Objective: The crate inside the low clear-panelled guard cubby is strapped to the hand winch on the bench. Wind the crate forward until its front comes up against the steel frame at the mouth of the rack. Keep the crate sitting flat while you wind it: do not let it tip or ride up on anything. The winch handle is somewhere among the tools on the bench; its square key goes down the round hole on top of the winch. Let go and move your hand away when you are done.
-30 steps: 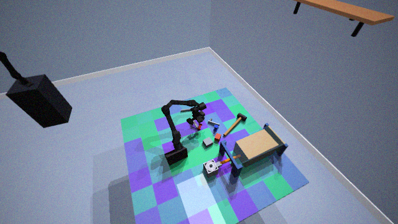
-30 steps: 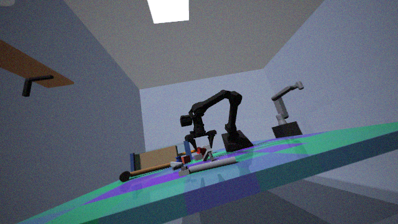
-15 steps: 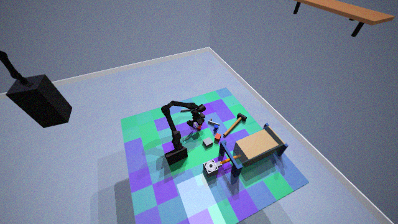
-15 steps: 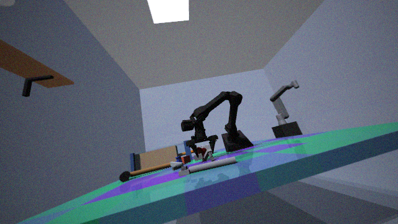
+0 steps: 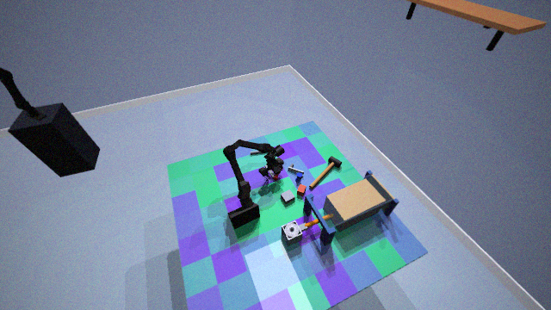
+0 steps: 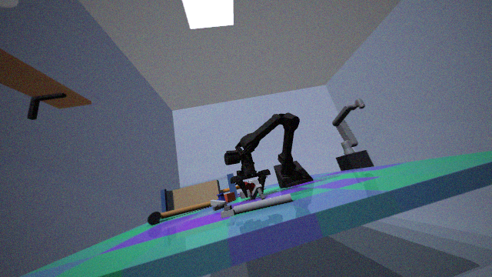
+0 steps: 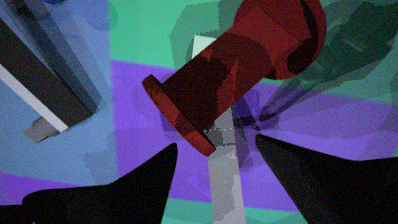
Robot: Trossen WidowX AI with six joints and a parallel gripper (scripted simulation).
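Now: gripper tip 10 mm to the left of the red-knobbed crank handle and 20 mm below it. Round my gripper tip: blue steel frame 130 mm ahead, 460 mm to the right, 90 mm above; dark red knob 20 mm ahead, 50 mm to the right, 30 mm above; grey block 40 mm ahead, 220 mm to the right.
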